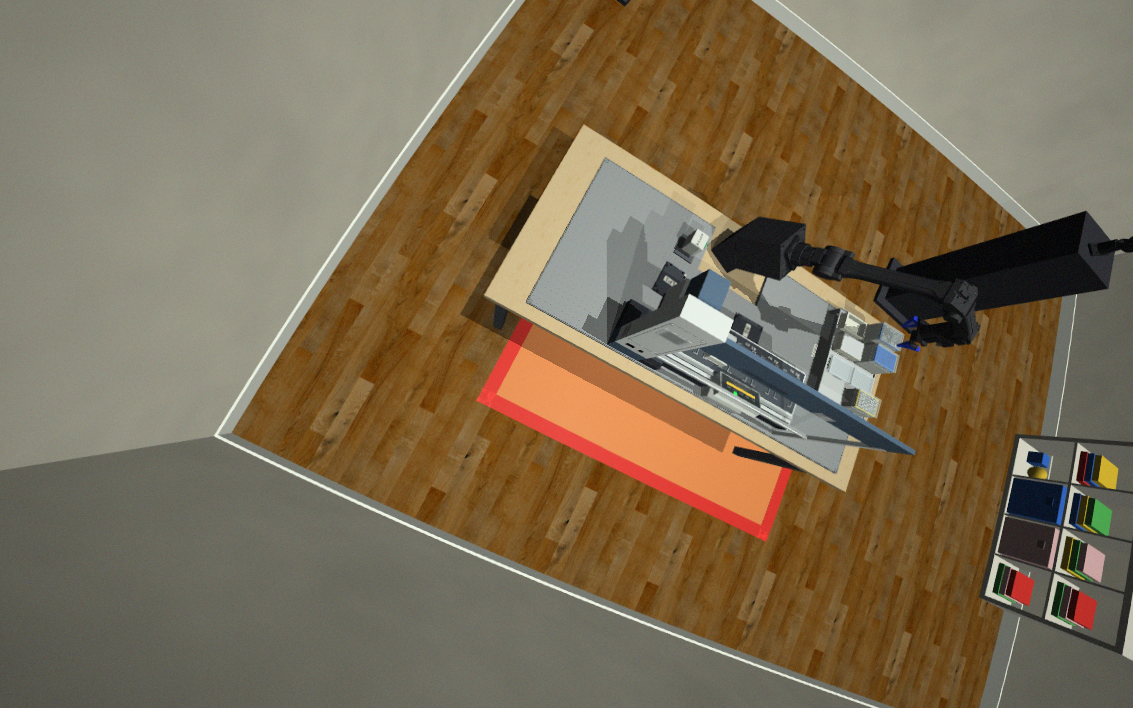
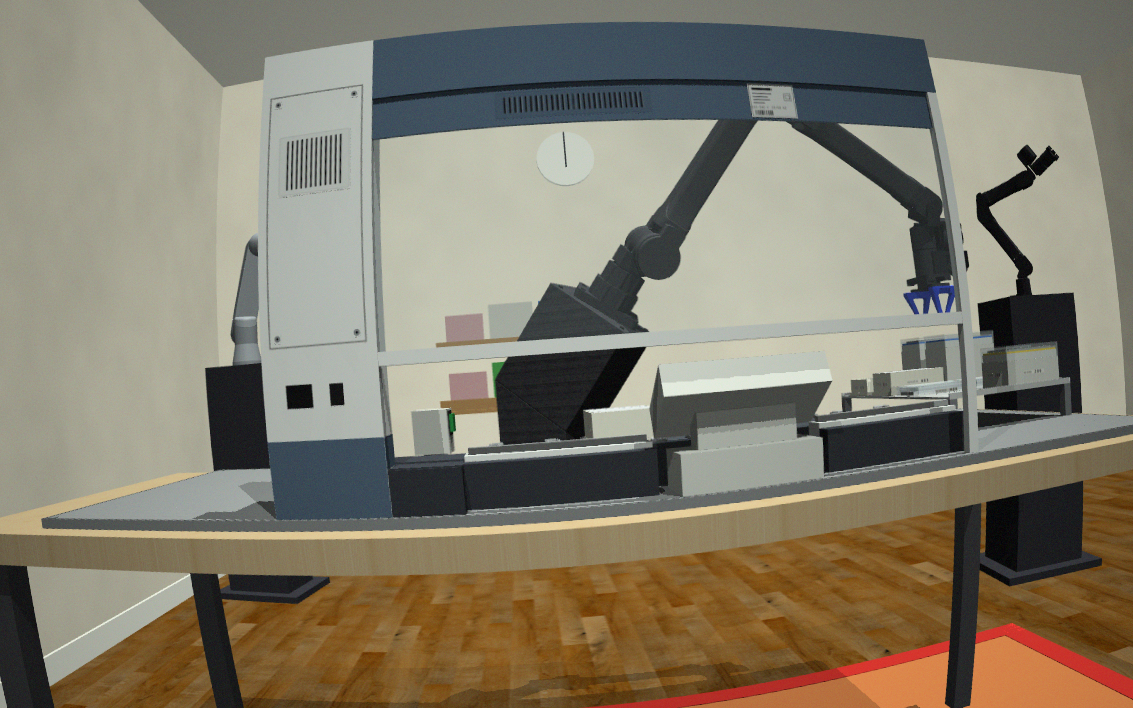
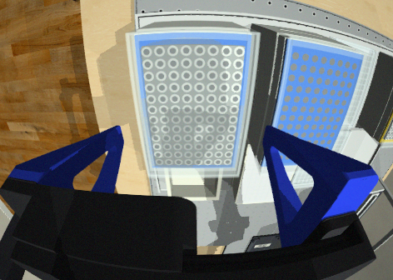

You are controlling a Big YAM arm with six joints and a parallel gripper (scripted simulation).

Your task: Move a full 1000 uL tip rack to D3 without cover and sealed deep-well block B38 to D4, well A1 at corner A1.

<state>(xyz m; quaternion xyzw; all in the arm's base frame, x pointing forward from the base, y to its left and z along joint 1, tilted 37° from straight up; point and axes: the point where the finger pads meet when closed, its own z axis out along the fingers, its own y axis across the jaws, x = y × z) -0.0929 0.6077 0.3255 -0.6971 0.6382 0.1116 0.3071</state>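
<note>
Right now the blue tip rack is 70 mm below my hand, 10 mm to the right of it and 10 mm ahead of it. Also, from my hand: shelf label: 200 mm to the right, 200 mm below, 200 mm ahead; pale reservoir: 140 mm to the right, 130 mm below, 20 mm ahead; shelf: 170 mm ahead, 140 mm below, 40 mm to the right.
</note>
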